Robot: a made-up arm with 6 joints. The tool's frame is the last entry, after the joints. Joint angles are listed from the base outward.
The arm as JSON. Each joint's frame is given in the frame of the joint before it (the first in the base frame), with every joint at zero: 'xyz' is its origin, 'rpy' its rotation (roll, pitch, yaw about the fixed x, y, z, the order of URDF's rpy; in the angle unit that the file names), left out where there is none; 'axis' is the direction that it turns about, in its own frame. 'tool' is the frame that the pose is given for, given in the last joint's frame.
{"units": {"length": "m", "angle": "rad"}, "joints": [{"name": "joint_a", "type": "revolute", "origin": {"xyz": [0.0, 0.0, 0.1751]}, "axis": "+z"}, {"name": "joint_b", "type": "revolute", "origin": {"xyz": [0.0, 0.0, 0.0]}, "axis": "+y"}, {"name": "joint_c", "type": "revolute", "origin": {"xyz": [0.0, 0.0, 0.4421]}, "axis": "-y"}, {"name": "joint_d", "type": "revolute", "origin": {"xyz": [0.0, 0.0, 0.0]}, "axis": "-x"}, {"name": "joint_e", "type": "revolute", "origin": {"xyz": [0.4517, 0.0, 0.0]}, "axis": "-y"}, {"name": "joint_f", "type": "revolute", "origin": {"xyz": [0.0, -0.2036, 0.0]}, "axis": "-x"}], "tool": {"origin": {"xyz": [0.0, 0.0, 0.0]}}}
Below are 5 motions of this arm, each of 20 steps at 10 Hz.
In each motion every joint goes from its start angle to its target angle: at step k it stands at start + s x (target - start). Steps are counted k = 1, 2, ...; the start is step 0. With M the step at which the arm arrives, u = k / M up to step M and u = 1 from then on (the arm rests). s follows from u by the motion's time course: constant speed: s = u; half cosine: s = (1 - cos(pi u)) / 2; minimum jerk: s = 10 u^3 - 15 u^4 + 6 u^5.
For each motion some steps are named. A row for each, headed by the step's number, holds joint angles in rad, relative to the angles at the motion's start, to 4 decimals.
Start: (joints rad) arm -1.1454 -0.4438 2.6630 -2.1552 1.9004 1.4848
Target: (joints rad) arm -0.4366 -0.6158 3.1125 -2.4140 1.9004 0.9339
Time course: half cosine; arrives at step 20
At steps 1, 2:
1: 0.0044 -0.0011 0.0028 -0.0016 0.0000 -0.0034
2: 0.0173 -0.0042 0.0110 -0.0063 0.0000 -0.0135

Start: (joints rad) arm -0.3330 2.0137 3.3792 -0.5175 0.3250 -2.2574
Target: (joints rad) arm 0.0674 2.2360 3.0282 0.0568 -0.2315 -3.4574
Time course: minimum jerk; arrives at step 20
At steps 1, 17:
1: 0.0005 0.0003 -0.0004 0.0007 -0.0006 -0.0014
17: 0.3897 0.2164 -0.3417 0.5590 -0.5417 -1.1681

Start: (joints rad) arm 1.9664 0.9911 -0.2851 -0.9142 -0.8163 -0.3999
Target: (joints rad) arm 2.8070 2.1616 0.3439 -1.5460 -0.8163 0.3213
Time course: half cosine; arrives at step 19
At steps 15, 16, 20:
15: 0.7520 1.0471 0.5627 -0.5652 0.0000 0.6452
16: 0.7899 1.1000 0.5911 -0.5937 0.0000 0.6777
20: 0.8406 1.1705 0.6290 -0.6318 0.0000 0.7212

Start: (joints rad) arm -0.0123 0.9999 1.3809 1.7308 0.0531 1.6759
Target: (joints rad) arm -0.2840 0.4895 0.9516 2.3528 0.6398 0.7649
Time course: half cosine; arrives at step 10
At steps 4, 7, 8, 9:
4: -0.0939 -0.1763 -0.1483 0.2149 0.2027 -0.3147
7: -0.2157 -0.4052 -0.3408 0.4938 0.4658 -0.7232
8: -0.2458 -0.4617 -0.3883 0.5626 0.5307 -0.8240
9: -0.2651 -0.4979 -0.4188 0.6068 0.5723 -0.8887

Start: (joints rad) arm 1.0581 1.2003 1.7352 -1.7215 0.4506 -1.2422
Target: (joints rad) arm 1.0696 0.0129 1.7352 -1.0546 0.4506 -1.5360
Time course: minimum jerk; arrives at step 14
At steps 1, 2, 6, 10, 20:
1: 0.0000 -0.0039 0.0000 0.0022 0.0000 -0.0010
2: 0.0003 -0.0276 0.0000 0.0155 0.0000 -0.0068
6: 0.0042 -0.4368 0.0000 0.2453 0.0000 -0.1081
10: 0.0098 -1.0156 0.0000 0.5704 0.0000 -0.2513
20: 0.0115 -1.1874 0.0000 0.6669 0.0000 -0.2938

